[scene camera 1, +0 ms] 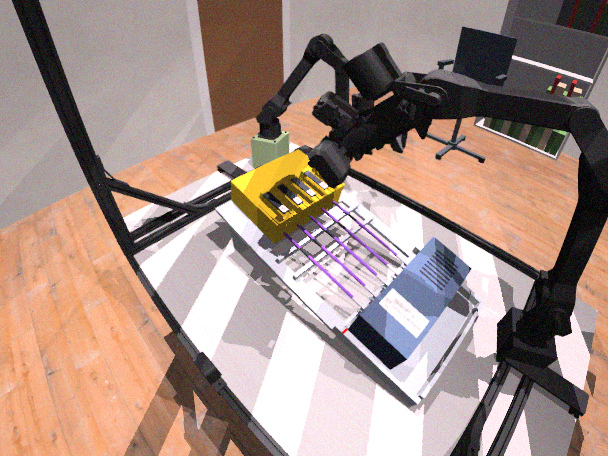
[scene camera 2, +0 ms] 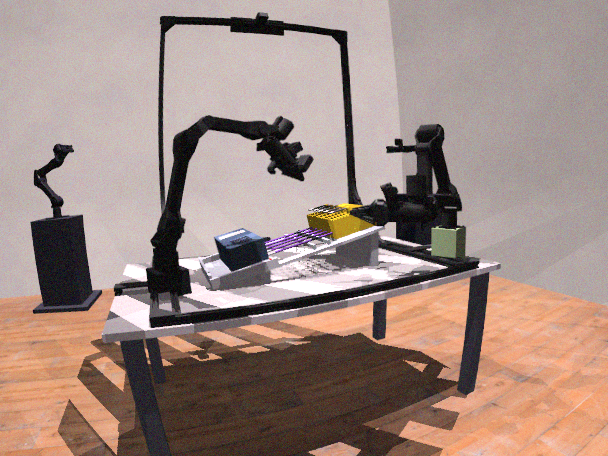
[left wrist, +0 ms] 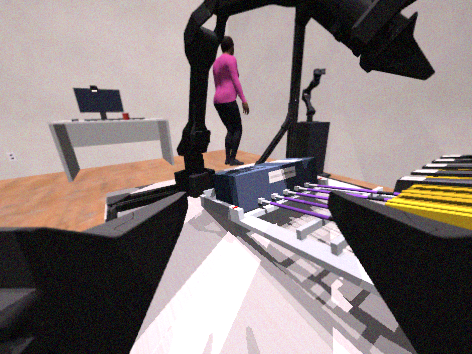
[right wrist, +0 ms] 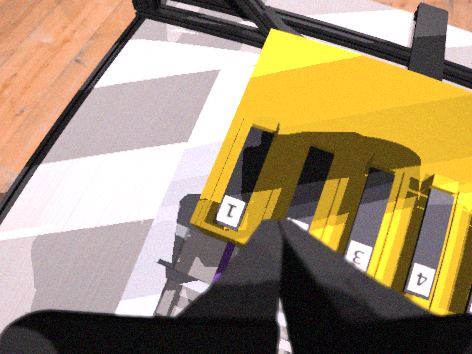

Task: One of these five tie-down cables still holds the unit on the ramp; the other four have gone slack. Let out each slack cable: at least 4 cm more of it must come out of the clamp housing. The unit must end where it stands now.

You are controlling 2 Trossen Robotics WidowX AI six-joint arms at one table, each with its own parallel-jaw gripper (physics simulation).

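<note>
The blue unit [scene camera 1: 415, 285] [scene camera 2: 242, 250] [left wrist: 240, 190] sits low on the grey ramp [scene camera 1: 432, 367] [left wrist: 300, 245], beside a red mark [scene camera 1: 345, 330]. The yellow clamp housing [scene camera 1: 267, 180] [scene camera 2: 350, 225] [right wrist: 320, 90] stands at the ramp's high end. Purple cables [scene camera 1: 332, 279] [left wrist: 300, 210] run between them; I cannot tell which is taut. Lever 1 [right wrist: 252, 170], lever 3 [right wrist: 375, 210] and lever 4 [right wrist: 435, 225] show; label 2 is mostly hidden. My right gripper [scene camera 2: 302, 177] [right wrist: 275, 233] is shut, empty, above the housing. My left gripper [scene camera 2: 356, 212] [left wrist: 257, 198] is open, empty, beside the housing.
A black frame [right wrist: 115, 45] borders the table. Both arms cross above the housing in scene camera 1 and hide its far end. A pale green block [scene camera 1: 270, 149] [scene camera 2: 448, 242] is under the left arm's base. Raised crossbars span the ramp beneath the cables.
</note>
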